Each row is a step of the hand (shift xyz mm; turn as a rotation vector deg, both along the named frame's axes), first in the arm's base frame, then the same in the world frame.
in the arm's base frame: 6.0 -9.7 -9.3 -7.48 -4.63 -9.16
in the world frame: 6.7 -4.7 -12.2 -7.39 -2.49 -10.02
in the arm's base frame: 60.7 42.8 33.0 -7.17 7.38 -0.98
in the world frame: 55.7 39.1 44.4 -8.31 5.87 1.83
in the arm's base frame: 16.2 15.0 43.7 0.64 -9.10 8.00
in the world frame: 17.2 1.9 45.8 2.74 -11.01 4.29
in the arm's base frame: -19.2 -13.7 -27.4 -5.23 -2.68 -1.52
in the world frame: -19.0 -6.7 -30.0 -4.85 -2.89 -2.24
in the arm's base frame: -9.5 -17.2 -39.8 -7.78 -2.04 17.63
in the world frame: -10.0 -4.0 -43.1 -5.85 -9.27 15.98
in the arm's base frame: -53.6 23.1 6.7 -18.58 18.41 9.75
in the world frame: -55.8 9.5 15.6 -20.38 10.37 16.01
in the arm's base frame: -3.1 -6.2 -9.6 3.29 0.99 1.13
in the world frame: -2.9 -3.0 -11.1 3.17 1.11 1.33
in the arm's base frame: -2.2 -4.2 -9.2 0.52 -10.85 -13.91
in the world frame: -2.3 -1.1 -10.0 1.07 -5.19 -16.83
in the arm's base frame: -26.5 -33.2 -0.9 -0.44 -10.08 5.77
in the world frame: -20.9 -35.1 -11.8 1.65 -11.35 1.89
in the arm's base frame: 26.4 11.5 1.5 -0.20 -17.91 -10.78
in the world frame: 24.3 14.8 4.8 1.74 -12.90 -16.35
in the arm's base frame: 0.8 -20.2 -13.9 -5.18 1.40 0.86
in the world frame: 2.8 -13.8 -20.1 -5.25 0.08 1.42
